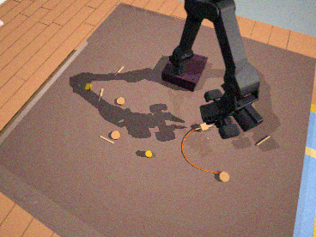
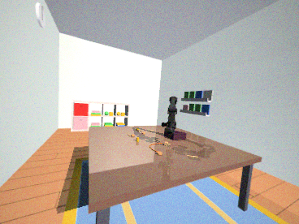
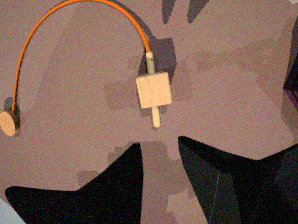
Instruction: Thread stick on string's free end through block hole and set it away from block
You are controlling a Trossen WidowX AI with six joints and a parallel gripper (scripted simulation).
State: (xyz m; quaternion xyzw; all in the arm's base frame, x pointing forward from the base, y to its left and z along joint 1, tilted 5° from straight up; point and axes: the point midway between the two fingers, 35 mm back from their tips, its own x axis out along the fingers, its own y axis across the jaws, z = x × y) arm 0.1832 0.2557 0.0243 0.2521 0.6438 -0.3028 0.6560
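The small wooden block is 2 cm ahead of my gripper tip, 2 cm to the right of it and 7 cm below it. The rest, counted from my gripper tip: yellow cylinder: 24 cm ahead, 18 cm to the right, 6 cm below; thin wooden stick: 3 cm ahead, 3 cm to the right, 7 cm below; yellow cube: 10 cm ahead, 65 cm to the right, 7 cm below.
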